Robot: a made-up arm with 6 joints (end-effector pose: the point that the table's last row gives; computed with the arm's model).
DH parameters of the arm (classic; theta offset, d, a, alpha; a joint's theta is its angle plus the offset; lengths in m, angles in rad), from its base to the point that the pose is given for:
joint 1: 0 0.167 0 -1.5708
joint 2: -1.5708 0 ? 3.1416
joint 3: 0 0 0 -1.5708
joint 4: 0 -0.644 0 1.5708
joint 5: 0 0.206 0 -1.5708
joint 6: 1.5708 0 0 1.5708
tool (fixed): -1.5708 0 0 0
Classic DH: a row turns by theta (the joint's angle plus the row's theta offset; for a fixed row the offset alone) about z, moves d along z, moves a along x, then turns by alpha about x.
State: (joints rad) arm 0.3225 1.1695 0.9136 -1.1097 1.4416 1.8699
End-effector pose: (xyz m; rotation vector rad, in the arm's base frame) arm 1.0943 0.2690 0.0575 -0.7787 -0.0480 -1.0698
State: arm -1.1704 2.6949 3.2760 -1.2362 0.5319 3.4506
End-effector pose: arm 0.2892 -0.8568 -0.1778 -1.7661 1.3498 -1.7612
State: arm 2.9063 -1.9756 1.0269 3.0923 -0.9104 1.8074
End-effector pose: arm 1.1046 -0.4764 0.0123 -1.5705 0.7016 0.5326
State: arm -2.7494 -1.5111 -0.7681 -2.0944 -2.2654 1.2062
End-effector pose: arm 0.0375 -0.0960 0.5067 -0.4730 0.2329 -0.3000
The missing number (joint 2, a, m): 0.594
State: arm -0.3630 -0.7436 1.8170 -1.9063 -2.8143 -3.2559
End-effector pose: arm -0.7553 0.3594 1.1203 1.5076 0.5319 -0.4916
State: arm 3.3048 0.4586 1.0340 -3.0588 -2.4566 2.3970
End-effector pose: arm -0.7684 -0.3346 1.0358 -2.3156 -0.1822 -0.0697
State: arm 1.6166 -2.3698 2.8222 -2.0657 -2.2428 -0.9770
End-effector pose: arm -0.0850 -0.2821 -0.9137 0.1550 -2.3035 0.3966
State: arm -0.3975 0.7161 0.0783 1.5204 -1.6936 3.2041
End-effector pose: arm 0.9455 -0.4082 0.3969 0.4858 -0.9173 -1.9274
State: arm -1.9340 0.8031 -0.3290 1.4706 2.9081 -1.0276
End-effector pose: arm -0.3342 -0.8213 0.0836 0.2274 -1.0962 0.5155
